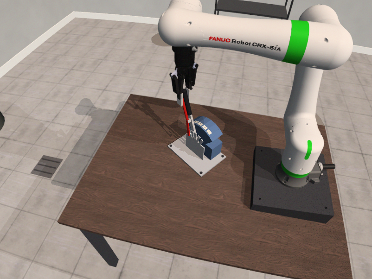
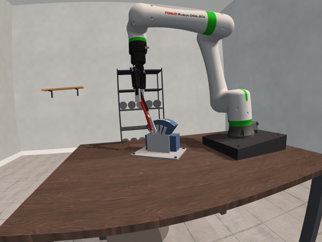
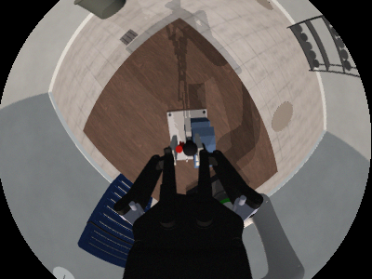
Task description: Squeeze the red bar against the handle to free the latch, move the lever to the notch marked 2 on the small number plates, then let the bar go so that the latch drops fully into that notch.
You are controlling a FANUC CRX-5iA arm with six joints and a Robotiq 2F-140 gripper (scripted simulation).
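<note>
Now: the red bar 11 cm below my hand, 4 cm to the left of it and 2 cm behind it.
</note>
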